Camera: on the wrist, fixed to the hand. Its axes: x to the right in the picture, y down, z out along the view.
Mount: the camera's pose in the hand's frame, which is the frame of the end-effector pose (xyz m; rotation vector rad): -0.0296 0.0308 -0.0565 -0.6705 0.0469 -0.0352
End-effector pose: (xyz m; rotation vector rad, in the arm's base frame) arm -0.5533 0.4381 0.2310 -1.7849 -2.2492 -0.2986
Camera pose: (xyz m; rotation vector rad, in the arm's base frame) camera -0.5129 0.4000 0.2750 1.8248 2.1216 1.1081
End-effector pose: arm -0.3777 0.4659 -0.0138 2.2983 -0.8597 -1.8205
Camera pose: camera -0.3412 0.4389 0.0405 1.9098 -0.1486 -1.7066
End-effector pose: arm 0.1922 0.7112 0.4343 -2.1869 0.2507 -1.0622
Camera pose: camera 0.1341 0.6732 0.4202 -2.7584 0.6714 -1.1639
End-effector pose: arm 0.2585 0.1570 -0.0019 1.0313 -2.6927 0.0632
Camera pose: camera 0.2718 0.2067 0.0468 0.8345 -2.3627 -0.7536
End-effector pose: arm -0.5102 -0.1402 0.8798 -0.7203 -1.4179 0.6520
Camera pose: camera -0.4547 -0.1467 0.8362 -1.2174 -1.6100 0.1123
